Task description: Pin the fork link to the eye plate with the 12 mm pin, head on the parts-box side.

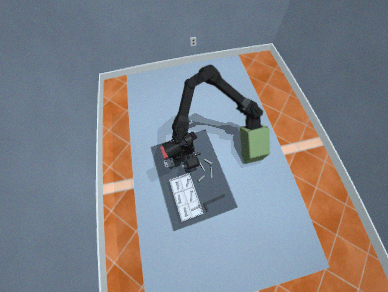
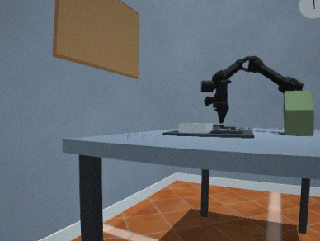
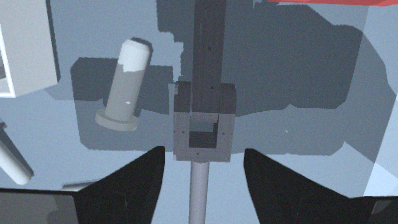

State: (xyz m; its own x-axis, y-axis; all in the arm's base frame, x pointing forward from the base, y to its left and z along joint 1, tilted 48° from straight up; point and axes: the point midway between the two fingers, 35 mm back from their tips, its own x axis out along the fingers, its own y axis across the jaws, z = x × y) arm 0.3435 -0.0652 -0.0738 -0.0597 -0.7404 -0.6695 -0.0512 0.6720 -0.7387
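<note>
Right now the thin headed pin is 5 cm behind my hand, 7 cm to the left of it and 6 cm below it. The rest, counted from my hand: thick headed pin: 3 cm ahead, 5 cm to the left, 6 cm below; dark mat: 2 cm ahead, 10 cm to the left, 7 cm below; eye plate: 4 cm ahead, 6 cm below.
</note>
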